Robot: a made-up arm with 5 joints.
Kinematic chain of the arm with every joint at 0, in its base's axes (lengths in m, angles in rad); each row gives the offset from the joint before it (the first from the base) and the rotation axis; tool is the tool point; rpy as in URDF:
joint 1: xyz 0.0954 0 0.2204 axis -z
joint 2: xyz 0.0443 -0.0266 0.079 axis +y
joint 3: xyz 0.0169 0 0.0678 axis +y
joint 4: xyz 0.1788 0 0.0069 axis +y
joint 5: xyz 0.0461 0.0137 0 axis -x
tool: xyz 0 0 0 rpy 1.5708 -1.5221 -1.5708
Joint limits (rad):
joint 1: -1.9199..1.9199
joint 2: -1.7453..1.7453
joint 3: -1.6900..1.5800
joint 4: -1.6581..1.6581
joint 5: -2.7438..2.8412
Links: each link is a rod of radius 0.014 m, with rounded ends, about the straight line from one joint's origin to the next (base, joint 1, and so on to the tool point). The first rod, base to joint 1, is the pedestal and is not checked.
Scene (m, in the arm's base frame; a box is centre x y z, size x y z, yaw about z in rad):
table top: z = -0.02
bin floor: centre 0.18 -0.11 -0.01 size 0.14 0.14 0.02 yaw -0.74
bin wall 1: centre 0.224 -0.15 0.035 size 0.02 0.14 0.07 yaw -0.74
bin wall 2: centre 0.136 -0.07 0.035 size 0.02 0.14 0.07 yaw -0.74
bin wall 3: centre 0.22 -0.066 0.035 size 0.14 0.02 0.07 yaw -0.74
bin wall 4: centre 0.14 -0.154 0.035 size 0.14 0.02 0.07 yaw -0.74
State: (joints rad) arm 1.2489 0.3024 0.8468 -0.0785 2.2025
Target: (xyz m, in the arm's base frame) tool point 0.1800 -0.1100 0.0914
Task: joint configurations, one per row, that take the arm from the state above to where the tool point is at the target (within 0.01 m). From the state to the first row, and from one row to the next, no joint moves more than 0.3 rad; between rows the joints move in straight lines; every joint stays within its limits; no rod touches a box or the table.
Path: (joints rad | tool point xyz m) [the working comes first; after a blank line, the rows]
Joints at the target: 0.8221 1.1037 0.4072 -0.1174 2.2025
Straight joint move there: clear.

1: 1.1066 0.5695 0.7003 -0.0915 2.2025 | 0.1610 -0.1599 0.1361
2: 0.9644 0.8366 0.5538 -0.1044 2.2025 | 0.1747 -0.1370 0.1134
3: 0.8221 1.1037 0.4072 -0.1174 2.2025 | 0.1800 -0.1100 0.0914

